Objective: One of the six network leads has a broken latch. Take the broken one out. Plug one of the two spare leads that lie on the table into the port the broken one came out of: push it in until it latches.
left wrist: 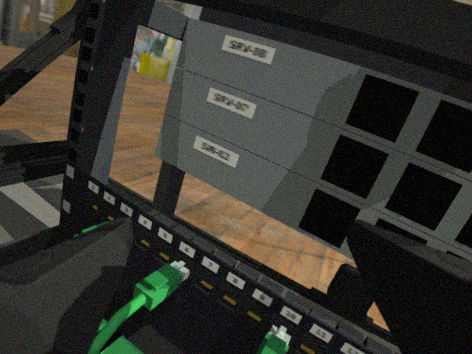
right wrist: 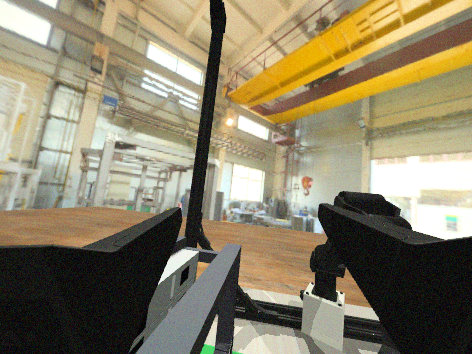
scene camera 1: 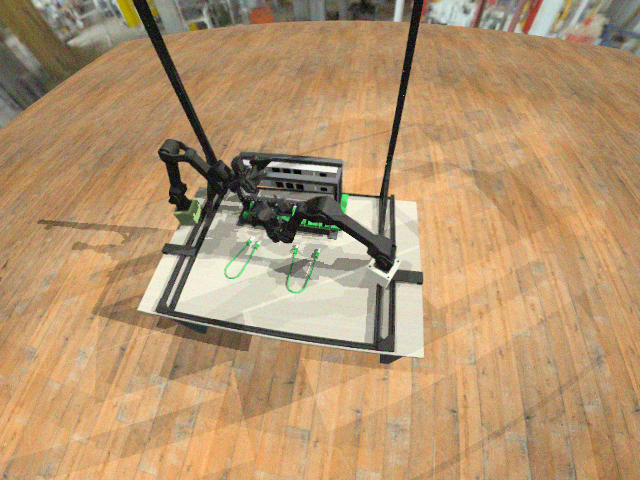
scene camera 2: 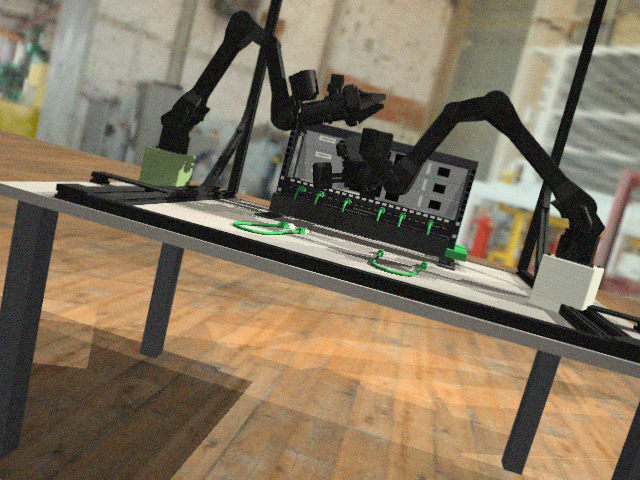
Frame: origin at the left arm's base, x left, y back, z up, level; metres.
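Seen in the pictures: left gripper, fingertip midpoint: (left wrist: 242, 229) (scene camera 1: 265, 199) (scene camera 2: 340, 172); right gripper, fingertip midpoint: (right wrist: 249, 211) (scene camera 1: 269, 165) (scene camera 2: 384, 101); left arm's base, link origin: (right wrist: 324, 293) (scene camera 1: 384, 263) (scene camera 2: 574, 261); right arm's base, link origin: (scene camera 1: 184, 205) (scene camera 2: 171, 151).
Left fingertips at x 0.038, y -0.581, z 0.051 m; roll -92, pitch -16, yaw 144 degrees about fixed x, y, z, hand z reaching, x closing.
Observation:
Offsets run from my left fingertips to a thing's top centre. "spot": to the spot under its first point. Level surfaces: height alone.
Several green leads @[dy +0.236, dx -0.078, dz -0.065 m] (scene camera 2: 430, 227) @[dy -0.043, dx -0.005, dz -0.058 m] (left wrist: 160, 286) are plugged along the black patch panel (scene camera 2: 336, 219). In the left wrist view, one plug with a clear tip is near label 6; another green plug @[spot: dy +0.023, dx -0.028, dz -0.058 m] (left wrist: 274, 344) is near labels 9 and 10. I cannot tell which latch is broken. Two spare green leads lie in U shapes on the table: one spare lead (scene camera 1: 235, 277) (scene camera 2: 286, 225), the other spare lead @[spot: dy +0.334, dx +0.229, dz -0.148 m] (scene camera 1: 295, 291) (scene camera 2: 398, 272). My left gripper (scene camera 2: 323, 176) (left wrist: 242, 229) is open in front of the panel, its left finger partly hiding another green lead (left wrist: 92, 229). My right gripper (scene camera 2: 383, 102) (right wrist: 249, 211) is open and empty, high above the rack.
The rack (scene camera 1: 339, 181) (scene camera 2: 469, 186) stands behind the panel, with grey labelled units (left wrist: 250, 90) inside. A green block (scene camera 1: 344, 198) (scene camera 2: 455, 252) is at the rack's right end. Black rails frame the table @[dz -0.153 m] (scene camera 1: 320, 320), and tall black posts (scene camera 1: 400, 103) rise at its sides.

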